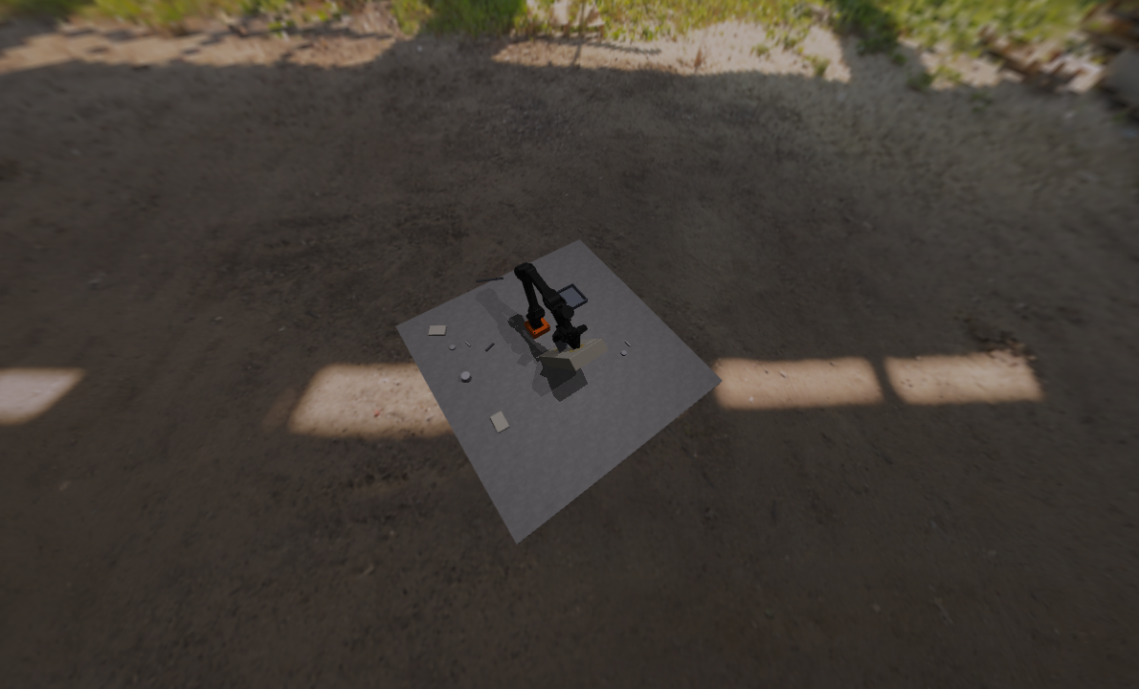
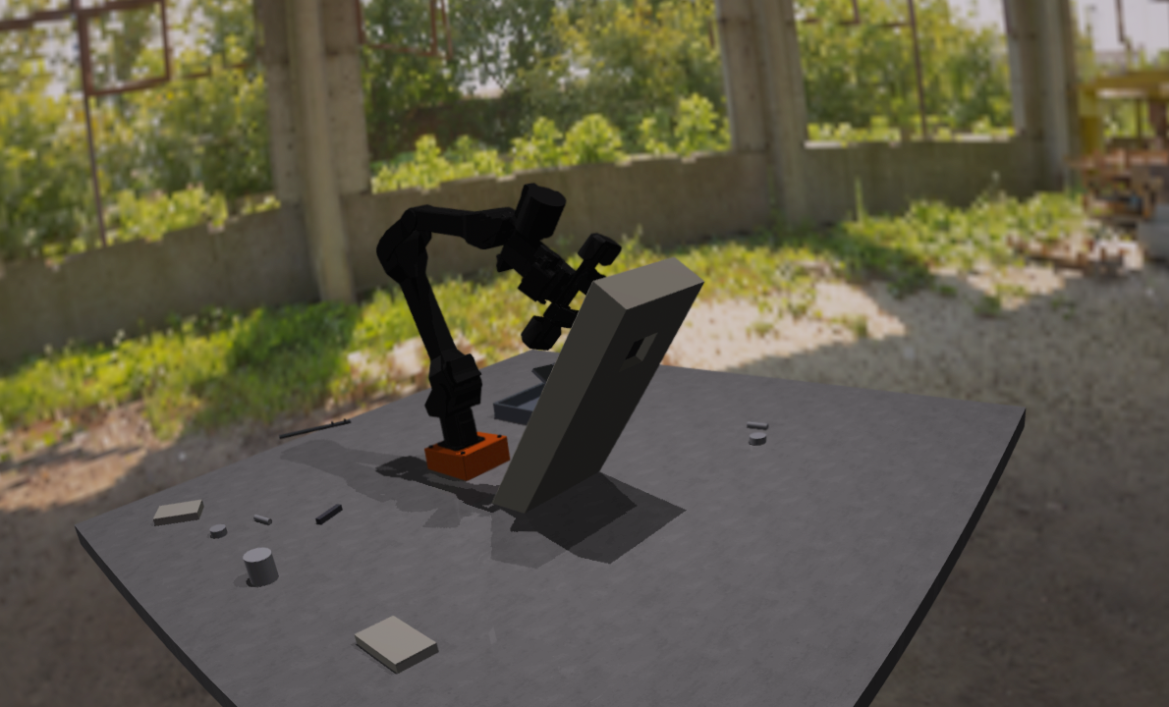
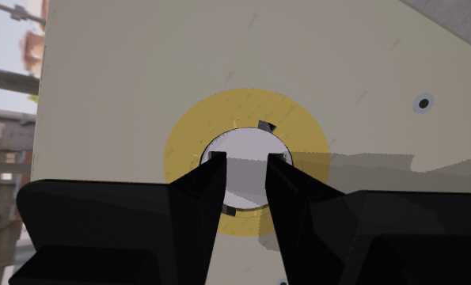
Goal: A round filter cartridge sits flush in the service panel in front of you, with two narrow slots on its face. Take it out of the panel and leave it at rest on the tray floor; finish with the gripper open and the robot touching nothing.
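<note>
My gripper tip is now 10 mm short of the grey round filter cartridge and 10 mm above it. Round my gripper tip: dark rod (360 mm behind, 320 mm to the right, 270 mm below); then grey bracket (90 mm behind, 10 mm to the right, 90 mm below); then blue-grey tray (460 mm behind, 230 mm to the left, 260 mm below).
</note>
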